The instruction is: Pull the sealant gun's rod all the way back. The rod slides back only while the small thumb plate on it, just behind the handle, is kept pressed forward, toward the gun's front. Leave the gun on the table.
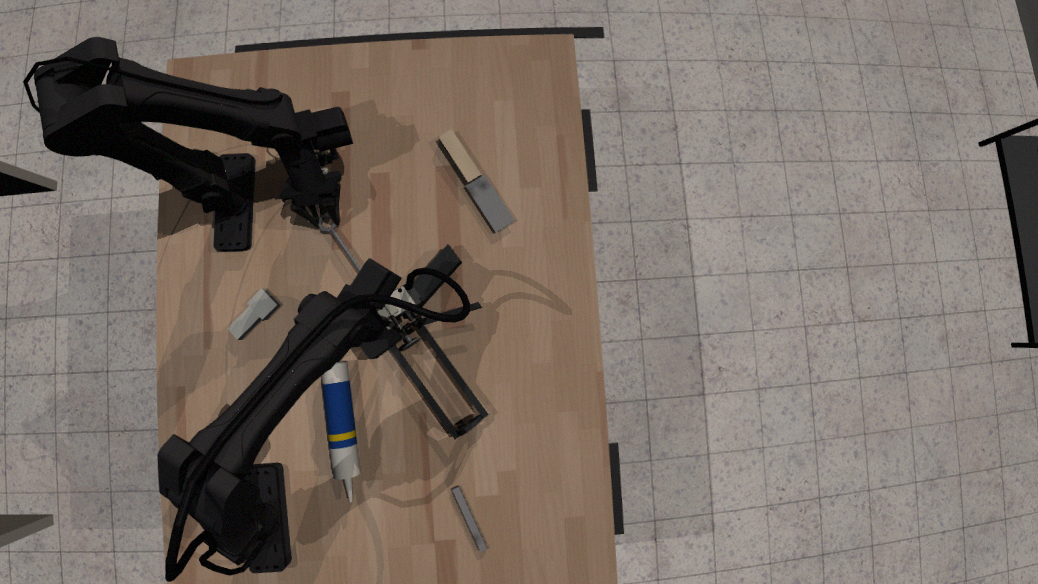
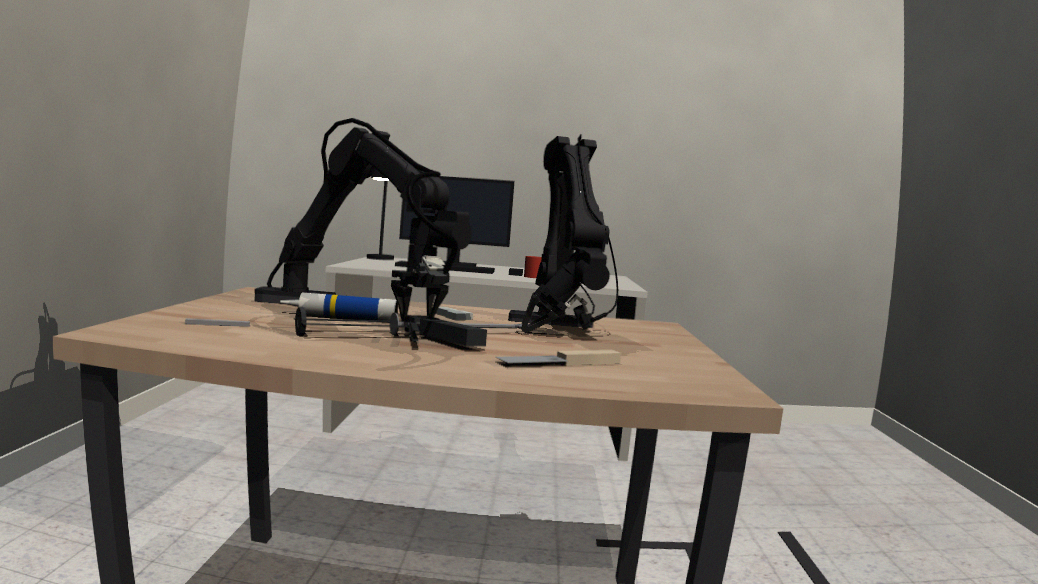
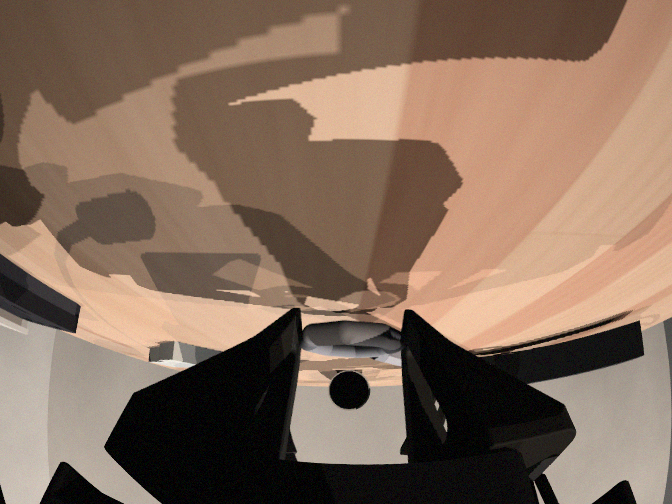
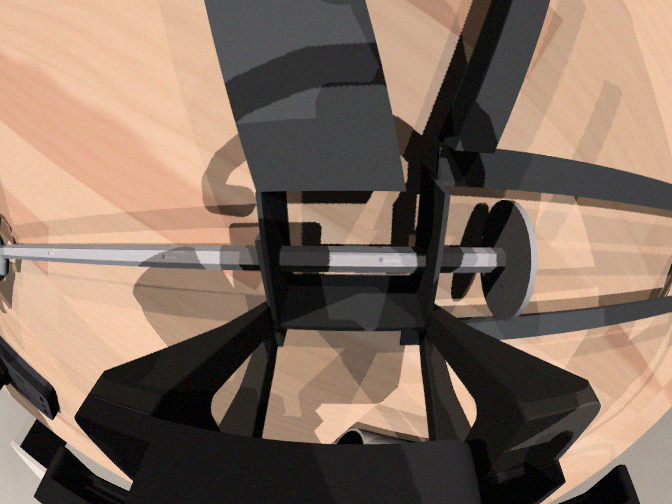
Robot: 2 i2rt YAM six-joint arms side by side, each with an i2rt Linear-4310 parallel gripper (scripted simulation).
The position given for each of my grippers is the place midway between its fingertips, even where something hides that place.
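Image 1 shows my left gripper (image 1: 328, 225) and a scraper (image 1: 480, 188). In image 2 I see my left gripper (image 2: 523, 329) and my right gripper (image 2: 416, 322), along with a sealant gun (image 2: 430, 326) and the scraper (image 2: 586, 357). My left gripper (image 3: 352, 322) is also there in image 3, as is the sealant gun (image 3: 618, 345), while the scraper is out of frame in image 3. Image 4 shows the sealant gun (image 4: 308, 94), and the scraper is out of frame in image 4.
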